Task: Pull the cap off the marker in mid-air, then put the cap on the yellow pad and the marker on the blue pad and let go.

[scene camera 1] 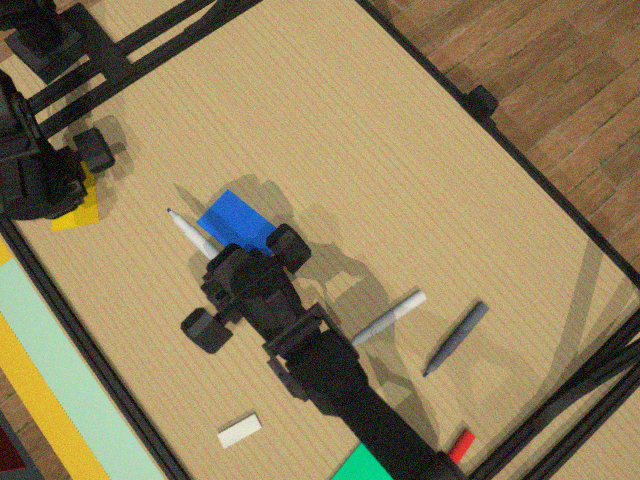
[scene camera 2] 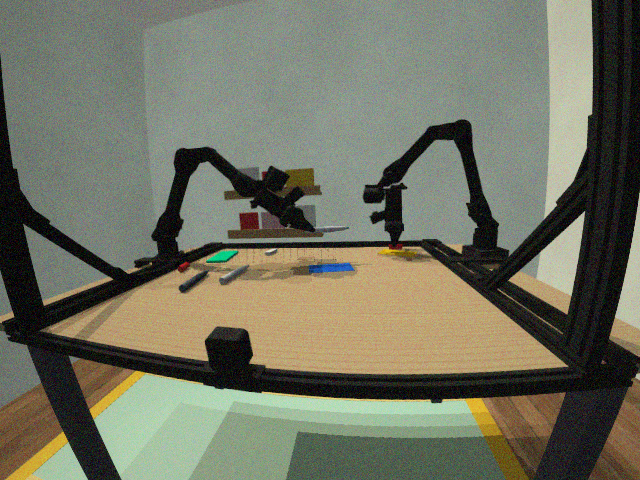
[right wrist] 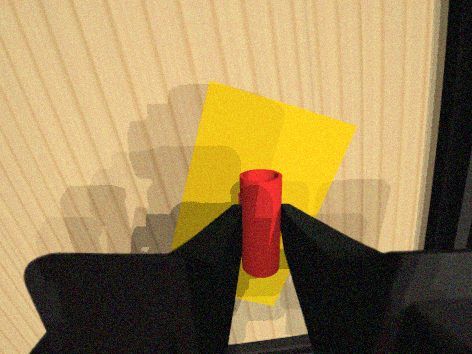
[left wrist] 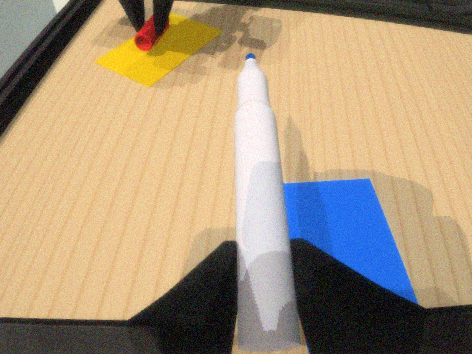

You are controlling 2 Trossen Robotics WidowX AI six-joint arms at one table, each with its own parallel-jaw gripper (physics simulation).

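Where they show: left gripper, between the fingertips: [scene camera 2: 315, 230] [left wrist: 263, 252]; right gripper, between the fingertips: [scene camera 2: 394, 246] [right wrist: 260, 213] [left wrist: 150, 32]; left arm's base, origin of its link: [scene camera 2: 168, 254]; right arm's base, origin of its link: [scene camera 1: 42, 37] [scene camera 2: 484, 247].
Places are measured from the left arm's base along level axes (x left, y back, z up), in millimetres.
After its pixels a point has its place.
The uncapped white marker [scene camera 1: 191, 232] {y -538, x -301, z 88 mm} [scene camera 2: 333, 228] {y -539, x -312, z 83 mm} [left wrist: 257, 150] {y -521, x -293, z 88 mm} has its blue tip bare. My left gripper [scene camera 2: 314, 229] {y -489, x -281, z 76 mm} [left wrist: 263, 252] {y -489, x -281, z 76 mm} is shut on its rear part and holds it in the air, near and above the blue pad [scene camera 1: 232, 211] {y -526, x -384, z -25 mm} [scene camera 2: 336, 267] {y -517, x -369, z -25 mm} [left wrist: 350, 220] {y -524, x -380, z -25 mm}. My right gripper [scene camera 2: 394, 243] {y -779, x -310, z -4 mm} [left wrist: 150, 32] {y -779, x -310, z -4 mm} [right wrist: 260, 213] {y -779, x -310, z -4 mm} is shut on the red cap [scene camera 2: 395, 246] [left wrist: 145, 40] {y -778, x -304, z -10 mm} [right wrist: 261, 230] {y -781, x -313, z 5 mm}, low over the yellow pad [scene camera 1: 77, 221] {y -753, x -278, z -25 mm} [left wrist: 185, 42] {y -782, x -347, z -25 mm} [right wrist: 310, 145] {y -776, x -272, z -25 mm}. I cannot tell whether the cap touches the pad. In scene camera 1 the right arm hides the cap.
A grey and white marker [scene camera 1: 390, 316] {y -235, x -309, z -7 mm} [scene camera 2: 234, 274] {y -231, x -328, z -13 mm} and a dark marker [scene camera 1: 454, 338] {y -133, x -312, z -7 mm} [scene camera 2: 193, 280] {y -126, x -341, z -11 mm} lie on the table. A white block [scene camera 1: 239, 430] {y -384, x -78, z -13 mm} [scene camera 2: 270, 251] {y -377, x -95, z -14 mm}, a green pad [scene camera 1: 361, 465] {y -204, x -94, z -17 mm} [scene camera 2: 222, 256] {y -201, x -63, z -18 mm} and a red piece [scene camera 1: 462, 445] {y -78, x -169, z -5 mm} [scene camera 2: 183, 266] {y -80, x -184, z -8 mm} lie near the left arm.
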